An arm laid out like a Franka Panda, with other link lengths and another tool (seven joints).
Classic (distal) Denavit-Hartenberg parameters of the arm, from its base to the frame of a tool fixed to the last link. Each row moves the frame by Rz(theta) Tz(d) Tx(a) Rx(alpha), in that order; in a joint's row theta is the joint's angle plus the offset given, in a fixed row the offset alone. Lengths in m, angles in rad.
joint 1: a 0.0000; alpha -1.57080; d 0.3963; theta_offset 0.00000
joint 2: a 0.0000; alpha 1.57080; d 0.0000; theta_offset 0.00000
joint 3: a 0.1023; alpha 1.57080; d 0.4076; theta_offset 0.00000
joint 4: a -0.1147; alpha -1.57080; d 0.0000; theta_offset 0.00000
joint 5: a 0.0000; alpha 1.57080; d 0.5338; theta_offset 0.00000
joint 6: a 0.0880; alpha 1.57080; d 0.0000; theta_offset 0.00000
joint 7: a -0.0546; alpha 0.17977; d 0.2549; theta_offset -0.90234
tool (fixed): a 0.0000; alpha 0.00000; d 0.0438; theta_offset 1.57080
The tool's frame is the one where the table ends.
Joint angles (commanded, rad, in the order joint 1, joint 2, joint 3, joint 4, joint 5, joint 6, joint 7), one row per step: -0.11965 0.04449 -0.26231 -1.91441 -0.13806 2.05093 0.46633; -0.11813 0.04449 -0.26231 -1.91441 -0.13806 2.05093 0.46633; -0.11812 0.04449 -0.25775 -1.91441 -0.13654 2.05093 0.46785; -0.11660 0.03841 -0.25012 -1.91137 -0.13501 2.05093 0.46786; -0.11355 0.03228 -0.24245 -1.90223 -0.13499 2.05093 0.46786; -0.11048 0.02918 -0.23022 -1.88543 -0.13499 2.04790 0.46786; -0.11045 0.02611 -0.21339 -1.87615 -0.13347 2.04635 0.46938; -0.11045 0.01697 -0.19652 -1.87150 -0.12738 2.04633 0.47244; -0.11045 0.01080 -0.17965 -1.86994 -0.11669 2.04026 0.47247; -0.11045 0.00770 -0.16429 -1.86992 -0.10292 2.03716 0.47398; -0.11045 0.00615 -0.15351 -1.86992 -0.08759 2.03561 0.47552; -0.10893 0.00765 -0.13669 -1.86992 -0.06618 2.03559 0.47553; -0.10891 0.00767 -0.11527 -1.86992 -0.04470 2.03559 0.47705
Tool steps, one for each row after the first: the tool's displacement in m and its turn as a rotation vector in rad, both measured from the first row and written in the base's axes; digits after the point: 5 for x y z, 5 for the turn. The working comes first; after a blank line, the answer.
Tool pose at each row, in the base's axes (x y z in m, rotation vector in rad; the steps are taken from these numbers as rounded here): 0.65148 -0.31508 0.41550 -2.32548 2.07249 -0.00421; 0.65196 -0.31409 0.41550 -2.32705 2.07072 -0.00417; 0.65350 -0.31068 0.41536 -2.32835 2.06670 -0.00342; 0.65738 -0.30472 0.42123 -2.33268 2.05249 -0.01436; 0.66365 -0.29879 0.43096 -2.33851 2.03494 -0.03486; 0.67295 -0.29036 0.44315 -2.34833 2.01222 -0.05791; 0.68037 -0.27944 0.45076 -2.35778 1.99023 -0.07124; 0.68634 -0.26675 0.45976 -2.35908 1.96738 -0.08530; 0.68974 -0.25232 0.46412 -2.36256 1.94553 -0.07984; 0.69320 -0.23810 0.46550 -2.36115 1.92696 -0.07073; 0.69600 -0.22671 0.46588 -2.35420 1.91365 -0.06100; 0.70121 -0.20871 0.46407 -2.35081 1.88951 -0.04491; 0.70652 -0.18829 0.46342 -2.34788 1.86289 -0.03005

0.00048 0.00099 0.00000 0.00001 0.00000 0.00152; 0.00202 0.00440 -0.00014 0.00157 -0.00079 0.00401; 0.00590 0.01036 0.00573 0.00138 -0.01021 0.01261; 0.01217 0.01629 0.01546 -0.00231 -0.02486 0.02343; 0.02147 0.02472 0.02765 -0.00712 -0.04087 0.03848; 0.02889 0.03564 0.03526 -0.00801 -0.05202 0.05317; 0.03486 0.04833 0.04426 -0.00438 -0.06799 0.06495; 0.03826 0.06276 0.04862 0.00625 -0.07318 0.07742; 0.04172 0.07698 0.05000 0.01977 -0.07768 0.08631; 0.04452 0.08837 0.05038 0.03432 -0.08240 0.09028; 0.04973 0.10637 0.04857 0.05467 -0.08676 0.10140; 0.05504 0.12679 0.04792 0.07528 -0.09234 0.11411
